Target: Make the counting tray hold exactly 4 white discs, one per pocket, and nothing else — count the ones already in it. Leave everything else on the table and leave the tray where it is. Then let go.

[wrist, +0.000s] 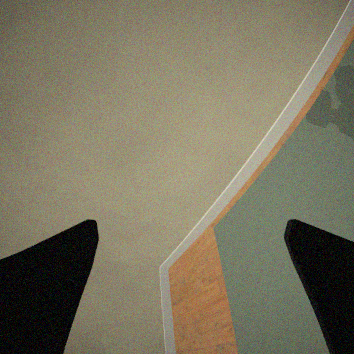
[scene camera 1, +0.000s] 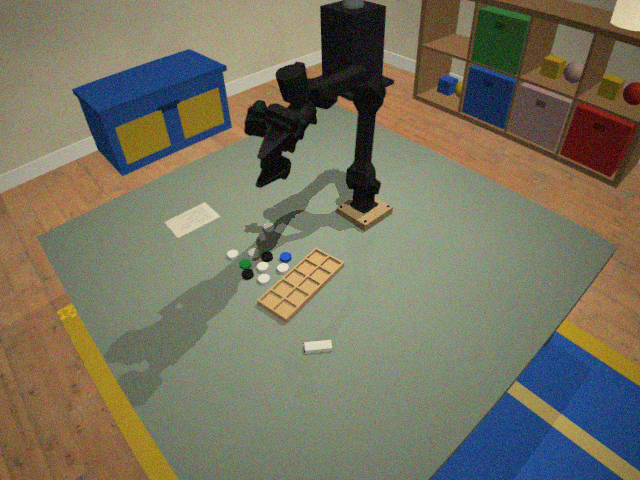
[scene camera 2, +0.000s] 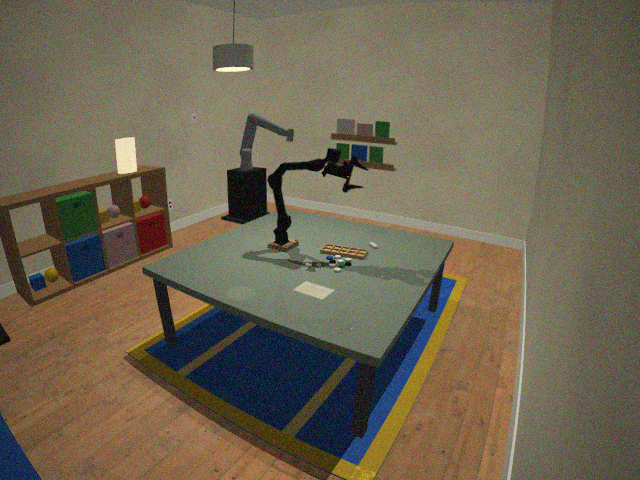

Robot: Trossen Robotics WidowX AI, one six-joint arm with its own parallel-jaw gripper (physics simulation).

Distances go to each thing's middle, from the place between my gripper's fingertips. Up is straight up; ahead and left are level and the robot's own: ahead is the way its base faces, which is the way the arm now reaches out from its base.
I see my gripper 10 cm past the wooden counting tray [scene camera 1: 292, 292], 2 cm to the left of it and 41 cm above it.
